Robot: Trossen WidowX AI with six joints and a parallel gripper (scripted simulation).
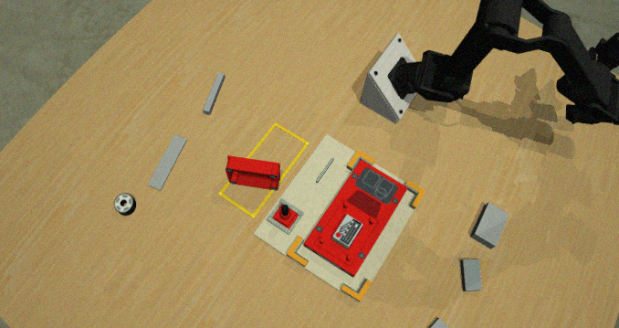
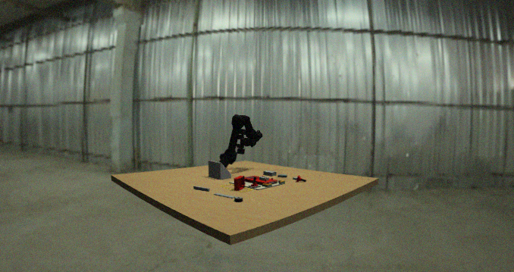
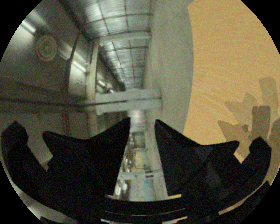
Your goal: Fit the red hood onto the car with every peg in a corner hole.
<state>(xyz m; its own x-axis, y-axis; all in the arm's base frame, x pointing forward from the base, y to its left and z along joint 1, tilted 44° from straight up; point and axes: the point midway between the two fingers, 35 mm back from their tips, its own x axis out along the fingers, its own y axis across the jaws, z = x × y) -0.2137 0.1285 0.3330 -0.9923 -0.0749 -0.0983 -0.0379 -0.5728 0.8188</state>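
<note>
Now: gripper tip 590 mm short of the red hood, 440 mm to the left of it and 170 mm above it. From my gripper tip the other things lie so: grey engine block 580 mm ahead, 240 mm to the right, 180 mm below.
</note>
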